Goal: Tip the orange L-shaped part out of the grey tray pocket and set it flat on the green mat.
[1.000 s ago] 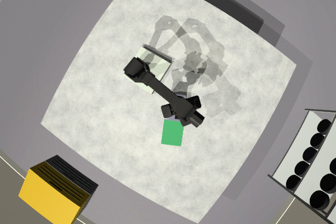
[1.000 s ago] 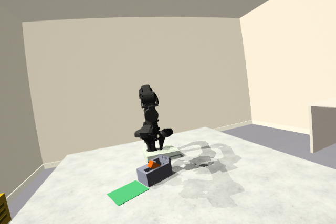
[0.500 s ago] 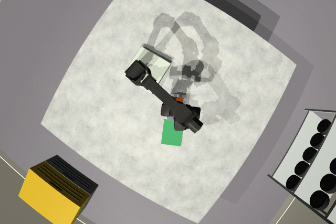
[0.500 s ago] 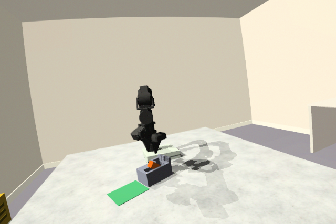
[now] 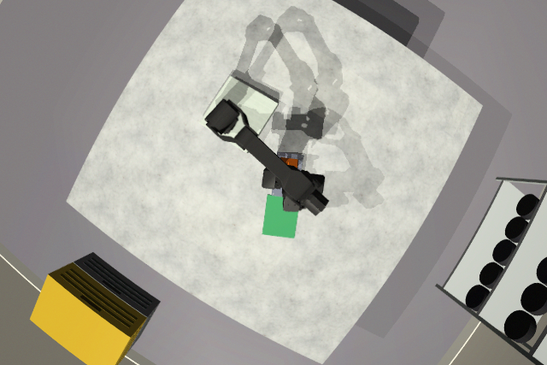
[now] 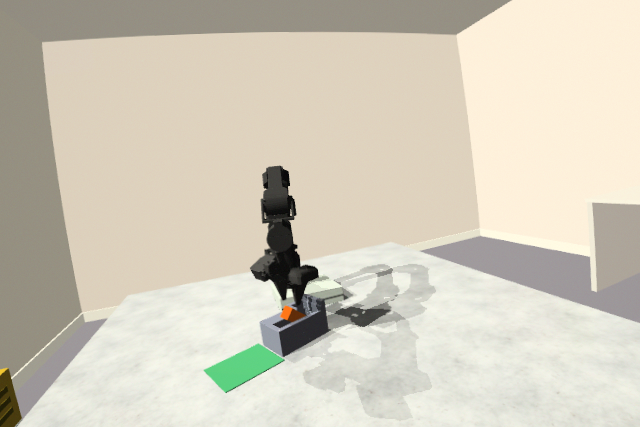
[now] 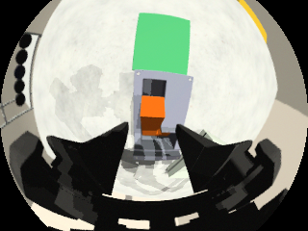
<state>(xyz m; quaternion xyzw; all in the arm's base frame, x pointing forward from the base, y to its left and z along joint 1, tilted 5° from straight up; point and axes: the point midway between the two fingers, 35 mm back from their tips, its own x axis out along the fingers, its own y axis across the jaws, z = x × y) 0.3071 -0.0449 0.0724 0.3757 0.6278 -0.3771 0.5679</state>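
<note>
The orange L-shaped part is 3 cm behind my gripper tip, 2 cm to the left of it and 7 cm below it. From my gripper tip the other things lie so: green mat 5 cm ahead, 14 cm to the right, 12 cm below.
</note>
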